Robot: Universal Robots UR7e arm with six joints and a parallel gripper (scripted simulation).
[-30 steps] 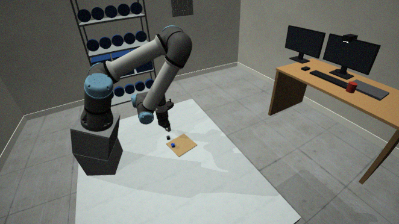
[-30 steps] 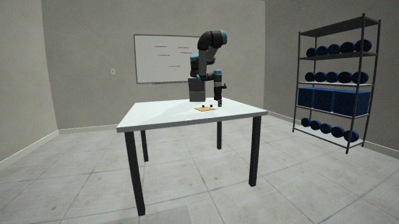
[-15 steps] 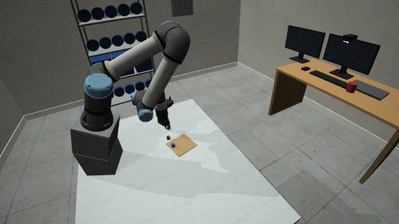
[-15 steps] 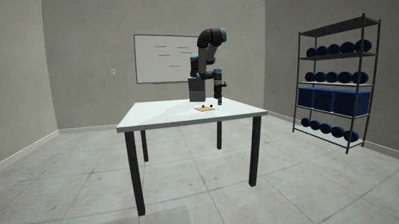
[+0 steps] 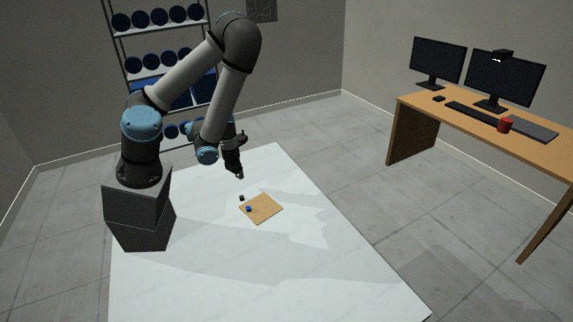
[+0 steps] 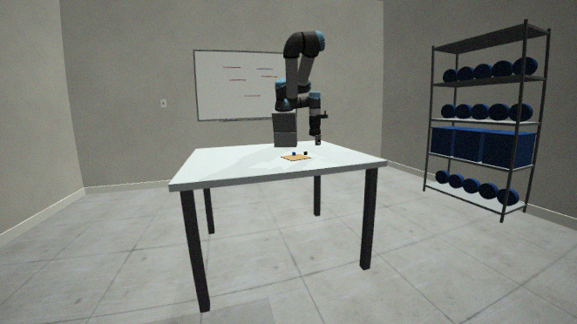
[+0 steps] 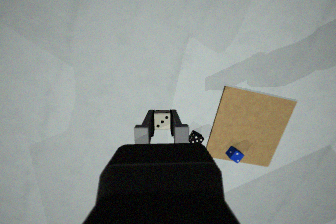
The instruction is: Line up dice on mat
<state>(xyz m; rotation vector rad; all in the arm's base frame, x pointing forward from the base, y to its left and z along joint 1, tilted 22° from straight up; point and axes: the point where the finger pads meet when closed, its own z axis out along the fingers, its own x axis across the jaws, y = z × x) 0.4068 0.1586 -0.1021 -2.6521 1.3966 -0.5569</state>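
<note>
Right now the tan mat is 50 mm ahead of my hand, 160 mm to the right of it and 80 mm below it. Round my hand: black die (10 mm behind, 80 mm to the right, 70 mm below); blue die (160 mm to the right, 70 mm below); white die (10 mm below).
</note>
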